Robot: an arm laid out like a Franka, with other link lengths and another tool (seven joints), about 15 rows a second.
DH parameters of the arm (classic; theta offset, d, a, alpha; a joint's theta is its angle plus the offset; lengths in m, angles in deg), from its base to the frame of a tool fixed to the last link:
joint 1: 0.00 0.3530 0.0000 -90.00
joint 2: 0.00 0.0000 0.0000 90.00
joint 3: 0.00 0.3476 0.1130 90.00
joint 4: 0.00 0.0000 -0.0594 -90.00
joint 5: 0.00 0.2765 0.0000 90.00
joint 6: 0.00 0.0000 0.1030 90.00
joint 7: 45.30 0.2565 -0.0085 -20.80
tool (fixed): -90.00 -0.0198 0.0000 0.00
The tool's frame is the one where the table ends.
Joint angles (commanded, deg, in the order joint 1, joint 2, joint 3, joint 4, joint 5, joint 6, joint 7), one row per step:
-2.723, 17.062, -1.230, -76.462, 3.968, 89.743, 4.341
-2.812, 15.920, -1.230, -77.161, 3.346, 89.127, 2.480
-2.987, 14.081, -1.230, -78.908, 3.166, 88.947, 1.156
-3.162, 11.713, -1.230, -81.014, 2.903, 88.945, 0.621
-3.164, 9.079, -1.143, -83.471, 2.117, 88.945, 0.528
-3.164, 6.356, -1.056, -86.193, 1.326, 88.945, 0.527
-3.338, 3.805, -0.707, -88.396, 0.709, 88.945, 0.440
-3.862, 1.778, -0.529, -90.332, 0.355, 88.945, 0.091
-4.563, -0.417, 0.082, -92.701, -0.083, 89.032, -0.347
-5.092, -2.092, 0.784, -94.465, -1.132, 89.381, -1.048
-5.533, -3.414, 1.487, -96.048, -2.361, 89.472, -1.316
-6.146, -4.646, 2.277, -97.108, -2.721, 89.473, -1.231
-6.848, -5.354, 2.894, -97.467, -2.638, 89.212, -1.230
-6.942, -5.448, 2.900, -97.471, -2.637, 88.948, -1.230
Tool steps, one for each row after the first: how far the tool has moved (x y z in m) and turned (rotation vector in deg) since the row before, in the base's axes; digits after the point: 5 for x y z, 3 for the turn. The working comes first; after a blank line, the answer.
Tool pose at each row, in the base's axes (x y z in m, rotation vector in deg; the steps are taken from these numbers as rounded here):
0.57723, -0.01115, 0.45138, 165.818, 55.948, -33.815
0.56959, -0.01412, 0.45717, 164.189, 58.218, -33.995
0.55897, -0.01597, 0.46383, 163.358, 59.770, -33.964
0.54669, -0.01802, 0.47318, 162.938, 60.104, -33.604
0.53230, -0.01964, 0.48204, 162.180, 59.933, -33.659
0.51646, -0.02118, 0.48935, 161.480, 59.670, -33.985
0.50256, -0.02141, 0.49781, 160.803, 59.664, -33.704
0.49049, -0.02511, 0.50291, 160.528, 59.490, -33.708
0.47677, -0.02670, 0.50634, 159.944, 59.769, -33.976
0.46736, -0.02887, 0.50924, 158.411, 60.336, -33.995
0.45846, -0.03109, 0.50984, 156.931, 60.421, -34.762
0.45148, -0.03047, 0.51282, 156.460, 60.247, -34.713
0.44717, -0.03030, 0.51565, 156.527, 60.085, -34.611
0.44572, -0.03090, 0.51595, 156.600, 59.995, -34.872

-0.00764, -0.00297, 0.00579, -0.464, 0.097, 1.832
-0.01062, -0.00185, 0.00666, -0.048, 0.023, 1.153
-0.01228, -0.00205, 0.00935, -0.197, -0.271, 0.361
-0.01439, -0.00162, 0.00886, -0.721, -0.125, 0.203
-0.01584, -0.00154, 0.00731, -0.725, 0.054, 0.116
-0.01390, -0.00023, 0.00846, -0.565, -0.309, 0.282
-0.01207, -0.00370, 0.00510, -0.309, -0.071, 0.015
-0.01372, -0.00159, 0.00343, -0.390, 0.116, 0.364
-0.00941, -0.00217, 0.00290, -1.054, -0.172, 0.919
-0.00890, -0.00222, 0.00060, -1.257, 0.272, 0.584
-0.00698, 0.00062, 0.00298, -0.471, -0.143, 0.103
-0.00431, 0.00017, 0.00283, -0.009, -0.085, -0.106
-0.00145, -0.00060, 0.00030, 0.007, 0.174, -0.102

